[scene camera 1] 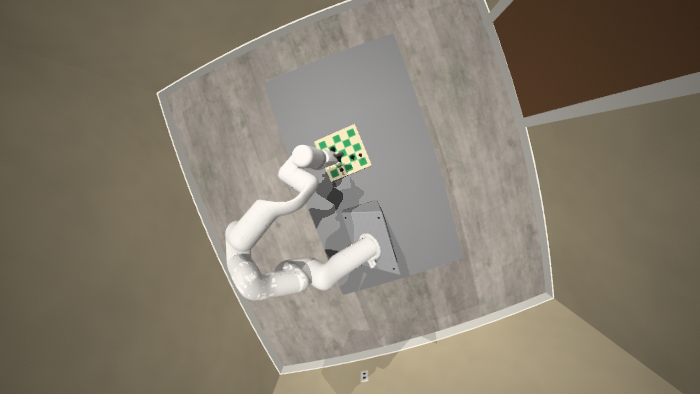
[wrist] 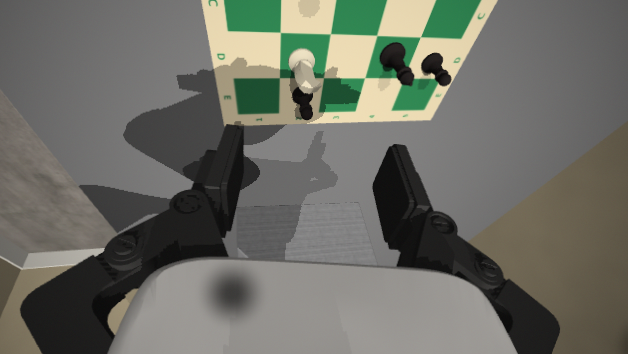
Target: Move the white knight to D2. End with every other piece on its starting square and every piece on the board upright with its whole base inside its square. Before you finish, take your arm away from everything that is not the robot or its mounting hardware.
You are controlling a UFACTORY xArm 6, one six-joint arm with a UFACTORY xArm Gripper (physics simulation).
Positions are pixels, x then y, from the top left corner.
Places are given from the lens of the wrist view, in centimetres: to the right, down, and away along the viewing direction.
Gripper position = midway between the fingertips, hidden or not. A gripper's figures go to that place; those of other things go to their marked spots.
gripper [wrist: 313, 157]: 0, -1, 14
chessboard [wrist: 250, 53]: -5, -10, 22
white knight [wrist: 301, 61]: -1, -9, 22
